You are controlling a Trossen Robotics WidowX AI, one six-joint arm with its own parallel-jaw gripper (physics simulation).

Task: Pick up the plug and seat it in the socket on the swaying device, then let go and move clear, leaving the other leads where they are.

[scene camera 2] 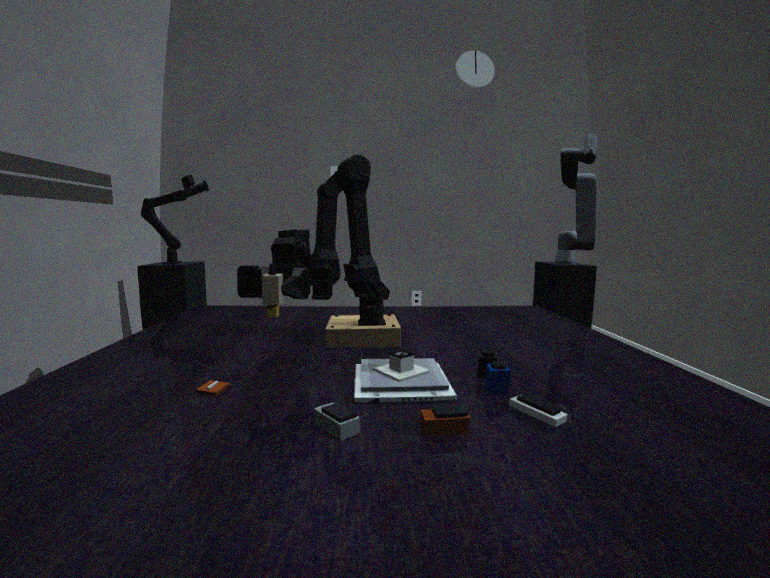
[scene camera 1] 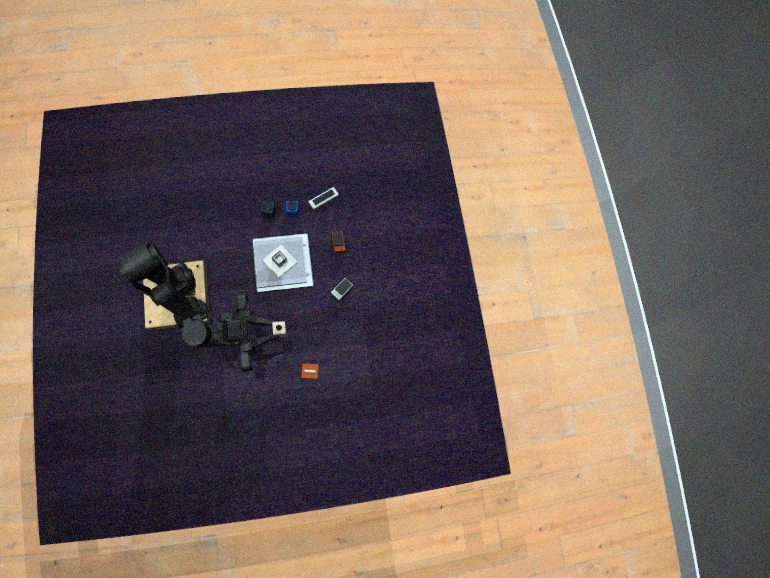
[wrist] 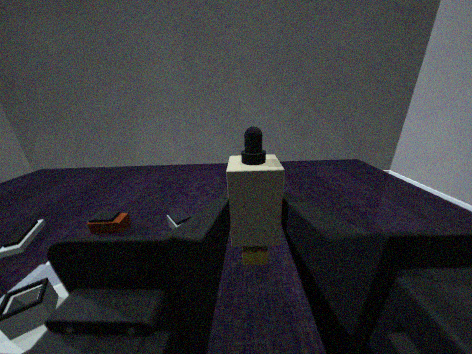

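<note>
The plug (scene camera 1: 274,331) (scene camera 2: 271,290) (wrist: 255,206) is a cream block with a black stub on top and a yellow tip pointing down. My gripper (scene camera 1: 271,327) (scene camera 2: 266,286) (wrist: 254,198) is shut on the plug and holds it upright, well above the dark mat, fingers level. The socket (scene camera 1: 278,258) (scene camera 2: 401,362) (wrist: 30,305) is a small grey box with a dark square rim, on a white plate. It stands on the device (scene camera 1: 264,283) (scene camera 2: 404,393), a pale flat platform. In the wrist view the socket is at the lower left, partly cut off, and the plug is to its right.
An orange tile (scene camera 1: 309,371) (scene camera 2: 213,387) lies near the gripper's side of the mat. A grey block (scene camera 1: 342,288) (scene camera 2: 337,420), an orange block (scene camera 1: 337,241) (scene camera 2: 444,422), a white bar (scene camera 1: 323,197) (scene camera 2: 538,410), a blue block (scene camera 1: 291,207) (scene camera 2: 498,378) and a black block (scene camera 1: 268,209) surround the device.
</note>
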